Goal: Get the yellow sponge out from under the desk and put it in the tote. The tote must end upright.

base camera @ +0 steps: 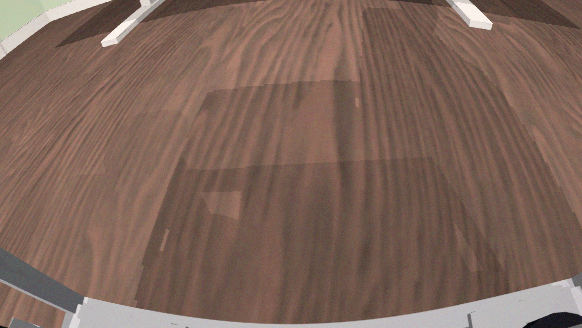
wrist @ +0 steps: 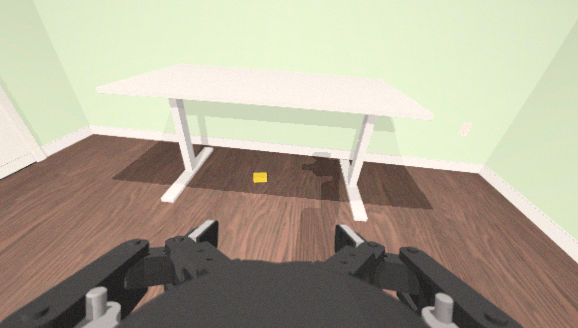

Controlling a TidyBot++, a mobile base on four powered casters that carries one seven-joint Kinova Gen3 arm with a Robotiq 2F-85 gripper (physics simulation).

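Places are measured from the arm's base along level axes (x left, y back, z up), in centimetres.
Where they show: gripper, fingertip midpoint: (wrist: 277, 235).
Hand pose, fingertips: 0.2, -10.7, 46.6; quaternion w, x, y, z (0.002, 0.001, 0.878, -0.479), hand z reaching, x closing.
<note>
After its pixels a point has its place, as x, y, z.
The yellow sponge (wrist: 260, 177) {13.7, -126.0, -35.5} lies on the floor in the desk's shadow in the wrist view, between the two leg feet and nearer the left one. The white desk (wrist: 260, 90) {11.1, -108.1, 32.4} stands over it, near the green wall. My gripper (wrist: 277, 235) {0.2, -10.7, 46.6} is open, with no object between its fingers. It is well in front of the desk, some distance short of the sponge. The sponge does not show in the base camera view. The tote does not show in either view.
The desk's left foot (base camera: 127, 25) (wrist: 187, 177) and right foot (base camera: 470, 14) (wrist: 356, 202) rest on the wooden floor (base camera: 300, 200) {3.2, -34.0, -39.6}. A white door (wrist: 15, 135) {194.6, -137.6, -15.2} is at the far left. White baseboards (wrist: 435, 168) {-143.3, -154.8, -39.3} run along the walls, and a side wall stands at the right.
</note>
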